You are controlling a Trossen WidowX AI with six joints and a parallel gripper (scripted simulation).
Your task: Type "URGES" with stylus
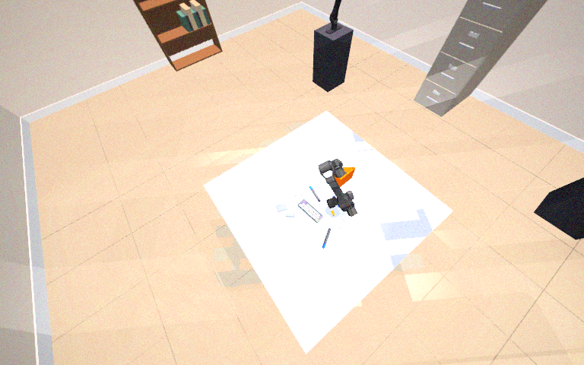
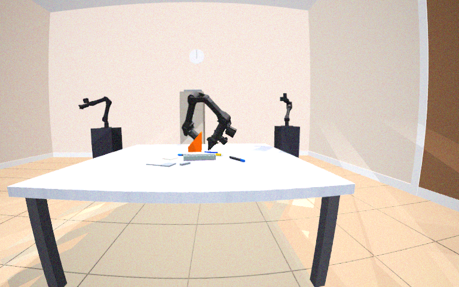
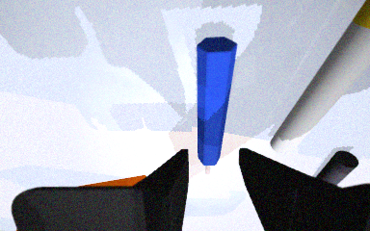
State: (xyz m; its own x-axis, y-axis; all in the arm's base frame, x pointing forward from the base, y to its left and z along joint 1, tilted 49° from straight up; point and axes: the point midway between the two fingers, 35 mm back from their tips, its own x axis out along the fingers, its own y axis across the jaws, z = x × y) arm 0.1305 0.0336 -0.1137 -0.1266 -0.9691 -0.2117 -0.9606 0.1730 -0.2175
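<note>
Right now the blue stylus is 2 cm to the right of my gripper tip and 2 cm below it. Also, from my gripper tip: yellow pen 7 cm ahead, 3 cm to the left, 2 cm below; then grey block 33 cm ahead, 12 cm to the right, 2 cm below.
</note>
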